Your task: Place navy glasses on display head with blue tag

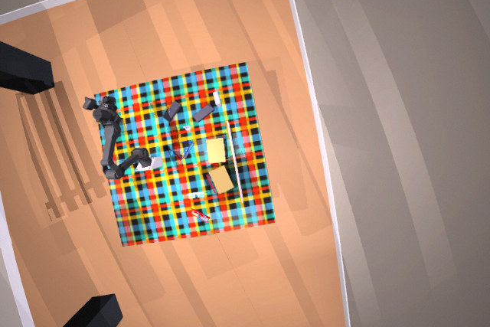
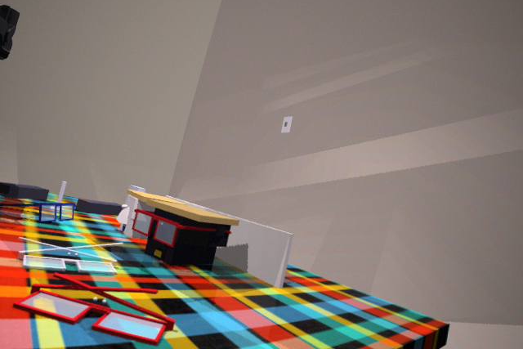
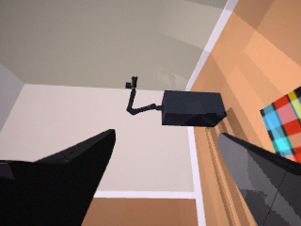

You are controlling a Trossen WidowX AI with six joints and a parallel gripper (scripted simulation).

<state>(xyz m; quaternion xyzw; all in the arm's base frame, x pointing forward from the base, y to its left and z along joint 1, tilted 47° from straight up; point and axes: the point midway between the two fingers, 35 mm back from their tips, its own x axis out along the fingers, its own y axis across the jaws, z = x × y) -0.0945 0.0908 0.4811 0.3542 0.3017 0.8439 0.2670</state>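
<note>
Now: gripper tip 390 mm short of the grey post, 240 mm to the left of it and 400 mm above it. From my gripper tip the other things lie so: black display head (540 mm ahead, 690 mm to the right, 360 mm below); white upright panel (690 mm ahead, 580 mm to the right, 370 mm below); white display head (550 mm ahead, 460 mm to the right, 360 mm below).
</note>
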